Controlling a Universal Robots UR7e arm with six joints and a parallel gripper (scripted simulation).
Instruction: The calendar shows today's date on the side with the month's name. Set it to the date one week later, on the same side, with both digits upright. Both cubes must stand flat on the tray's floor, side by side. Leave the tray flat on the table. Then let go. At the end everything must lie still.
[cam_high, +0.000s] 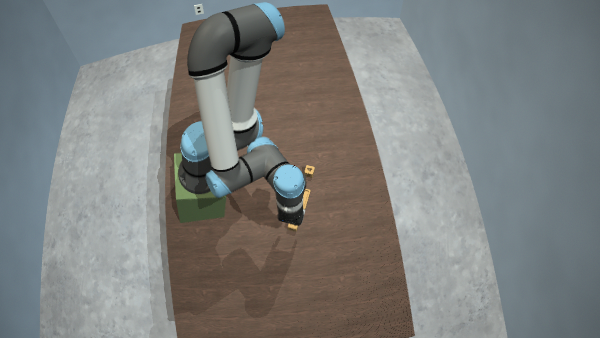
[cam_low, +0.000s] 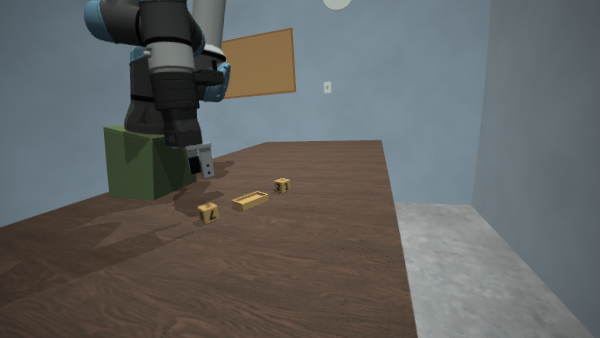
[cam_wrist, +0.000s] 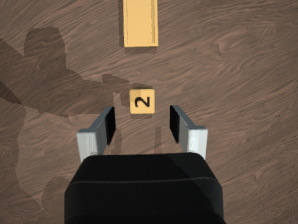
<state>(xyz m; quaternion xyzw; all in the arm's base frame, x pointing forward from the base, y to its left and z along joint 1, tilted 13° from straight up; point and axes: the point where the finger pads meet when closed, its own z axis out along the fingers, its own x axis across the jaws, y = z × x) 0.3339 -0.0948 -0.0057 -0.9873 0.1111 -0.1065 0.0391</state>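
Now: hand 220 mm to the right of the wooden cube, 100 mm above it and 50 mm short of it. Round my hand: wooden calendar tray: 110 mm to the left, 110 mm below, 20 mm ahead.
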